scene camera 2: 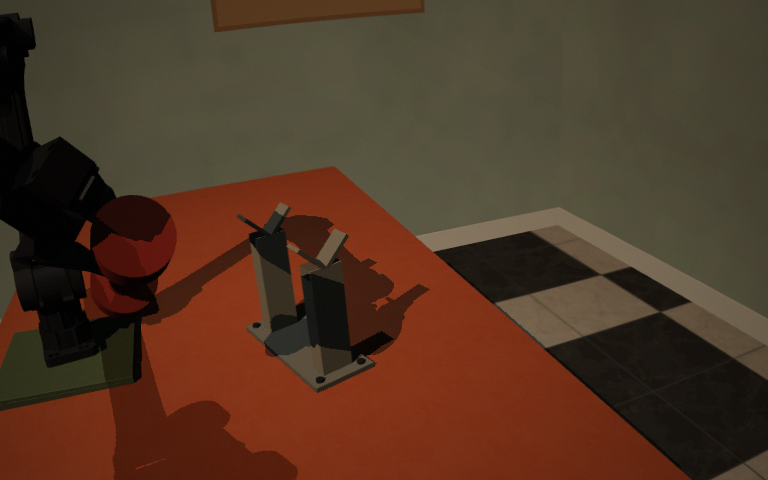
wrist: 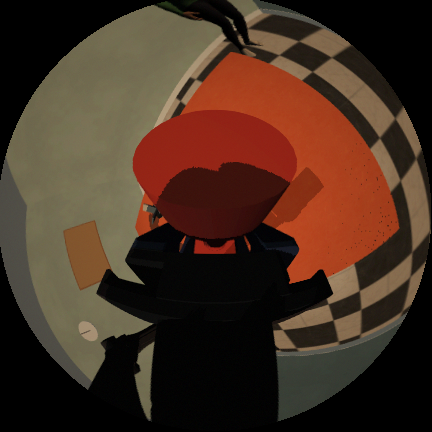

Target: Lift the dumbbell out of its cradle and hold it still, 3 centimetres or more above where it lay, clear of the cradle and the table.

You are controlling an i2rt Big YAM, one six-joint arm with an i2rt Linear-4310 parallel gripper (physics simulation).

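Pixels of known places: arm's base, origin of the base link: [scene camera 2: 69, 345].
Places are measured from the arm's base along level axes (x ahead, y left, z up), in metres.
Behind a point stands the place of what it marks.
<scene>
The red dumbbell [scene camera 2: 133, 243] @[x 0.103, y -0.489, z 0.323 m] [wrist: 215, 185] is in the air left of the cradle in the scene view, apart from the cradle and above the table. One round head faces the scene camera, and part of the other head shows below it. In the wrist view the near head covers the middle and hides the handle. My black gripper [wrist: 214, 212] @[x 0.105, y -0.417, z 0.278 m] is shut on the dumbbell between its heads; its fingertips are mostly hidden. The grey-beige cradle [scene camera 2: 330, 322] @[x 0.356, y -0.319, z 0.076 m] [wrist: 149, 208] @[x 0.359, y -0.141, z 0.179 m] stands upright on the table, with two posts and empty V-shaped tops.
The orange table [scene camera 2: 453, 396] @[x 0.462, y -0.462, z -0.014 m] [wrist: 280, 95] @[x 0.252, y -0.674, z -0.014 m] carries the cradle. A green plate [scene camera 2: 28, 370] @[x -0.073, y -0.048, z 0.002 m] lies under the arm's base at the left. A person's legs [wrist: 227, 20] show beyond the table at the top of the wrist view. A brown board [scene camera 2: 317, 11] [wrist: 85, 255] hangs on the wall.
</scene>
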